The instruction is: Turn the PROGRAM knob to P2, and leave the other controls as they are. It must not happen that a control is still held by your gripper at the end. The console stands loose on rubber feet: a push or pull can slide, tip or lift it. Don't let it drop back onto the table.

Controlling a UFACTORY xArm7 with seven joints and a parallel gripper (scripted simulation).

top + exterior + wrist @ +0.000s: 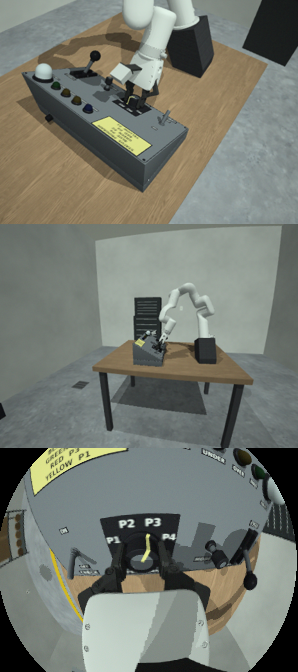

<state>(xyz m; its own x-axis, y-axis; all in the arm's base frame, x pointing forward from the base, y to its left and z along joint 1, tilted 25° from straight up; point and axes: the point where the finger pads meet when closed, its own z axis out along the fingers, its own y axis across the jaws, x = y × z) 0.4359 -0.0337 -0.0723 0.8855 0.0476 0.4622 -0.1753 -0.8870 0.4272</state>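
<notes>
The grey console lies 70 mm to the right of my hand, 30 mm below it and 30 mm ahead of it. Round my hand: metal toggle switch 120 mm to the left, 20 mm ahead, 10 mm below; then small slider knob 120 mm to the right, 20 mm behind; then ball-topped lever 230 mm to the right, 60 mm behind.
</notes>
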